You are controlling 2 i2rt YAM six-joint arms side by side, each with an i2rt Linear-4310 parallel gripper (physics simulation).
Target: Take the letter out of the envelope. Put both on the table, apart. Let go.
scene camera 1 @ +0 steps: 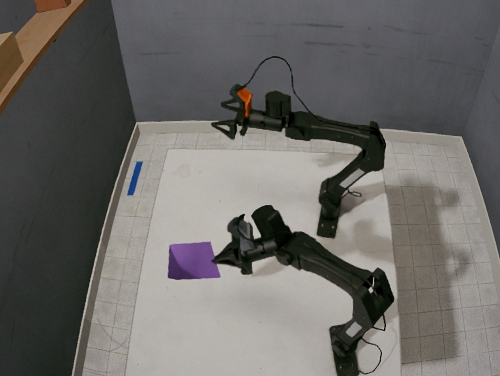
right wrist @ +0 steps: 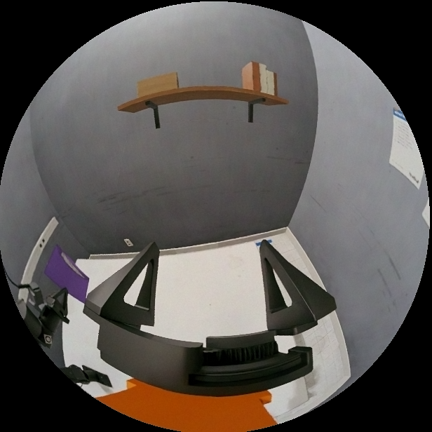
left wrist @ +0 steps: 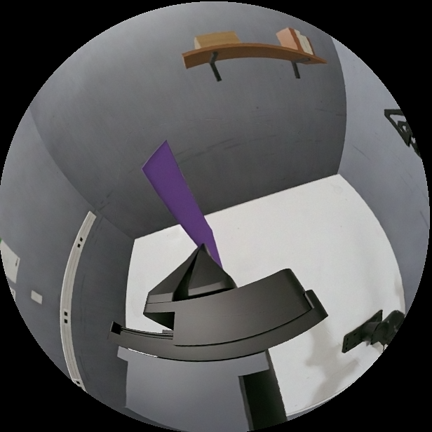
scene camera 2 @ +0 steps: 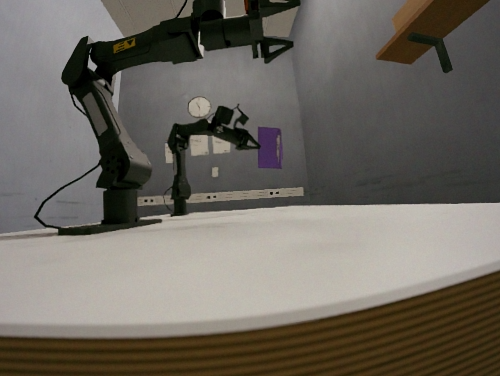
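A purple envelope (scene camera 1: 192, 261) (scene camera 2: 265, 150) (left wrist: 172, 185) (right wrist: 65, 277) is held up in the air above the table (scene camera 1: 250, 325) (scene camera 2: 250, 280). It stands upright in scene camera 2. A pale strip, which looks like part of the letter (scene camera 2: 278, 147) (right wrist: 72, 264), shows at the envelope's far side; the rest is hidden. My left gripper (scene camera 1: 215, 260) (scene camera 2: 259, 146) (left wrist: 203, 248) is shut on the envelope's near edge. My right gripper (scene camera 1: 218, 114) (scene camera 2: 295, 24) (right wrist: 207, 246) is open and empty, high up and well away from the envelope.
A wooden wall shelf (scene camera 1: 50, 30) (scene camera 2: 400, 54) (left wrist: 250, 51) (right wrist: 200, 93) carries a box (left wrist: 215, 39) (right wrist: 157, 84) and books (left wrist: 295, 41) (right wrist: 259, 79). A blue strip (scene camera 1: 134, 178) lies on the floor beside the table. Grey walls surround the table.
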